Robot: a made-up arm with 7 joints.
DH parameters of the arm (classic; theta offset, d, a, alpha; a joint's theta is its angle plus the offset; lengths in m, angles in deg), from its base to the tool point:
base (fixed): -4.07 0 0 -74.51
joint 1: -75.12 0.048 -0.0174 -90
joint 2: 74 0 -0.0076 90
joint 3: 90 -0.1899 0.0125 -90
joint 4: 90 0.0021 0.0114 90
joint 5: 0 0.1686 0 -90
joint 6: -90 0 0.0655 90
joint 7: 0 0 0 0
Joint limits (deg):
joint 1: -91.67..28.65
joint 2: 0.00..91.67
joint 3: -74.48..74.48
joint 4: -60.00..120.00
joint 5: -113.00..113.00
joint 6: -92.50..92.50
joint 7: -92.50..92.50
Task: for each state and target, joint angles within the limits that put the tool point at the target. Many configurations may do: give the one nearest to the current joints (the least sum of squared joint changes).
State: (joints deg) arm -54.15 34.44 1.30 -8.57 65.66 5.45 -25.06
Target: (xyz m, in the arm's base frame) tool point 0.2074 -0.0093 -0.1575
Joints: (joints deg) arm -17.94 30.65 -31.73 -19.47 65.71 -5.03 -25.06
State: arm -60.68 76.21 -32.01 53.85 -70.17 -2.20 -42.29
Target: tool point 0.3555 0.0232 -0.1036
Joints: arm -61.80 40.80 -47.44 18.91 -69.86 -1.64 -42.29
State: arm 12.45 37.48 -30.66 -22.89 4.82 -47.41 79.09
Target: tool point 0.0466 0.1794 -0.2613
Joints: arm 25.13 54.48 -20.27 6.74 3.28 -39.60 79.09
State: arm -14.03 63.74 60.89 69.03 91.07 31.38 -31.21
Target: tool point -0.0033 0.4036 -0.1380
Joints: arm -5.59 43.36 65.62 47.11 98.39 60.60 -31.21
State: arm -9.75 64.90 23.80 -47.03 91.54 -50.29 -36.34
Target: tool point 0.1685 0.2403 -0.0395
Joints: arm 8.15 53.53 47.51 -21.96 97.94 -50.33 -36.34
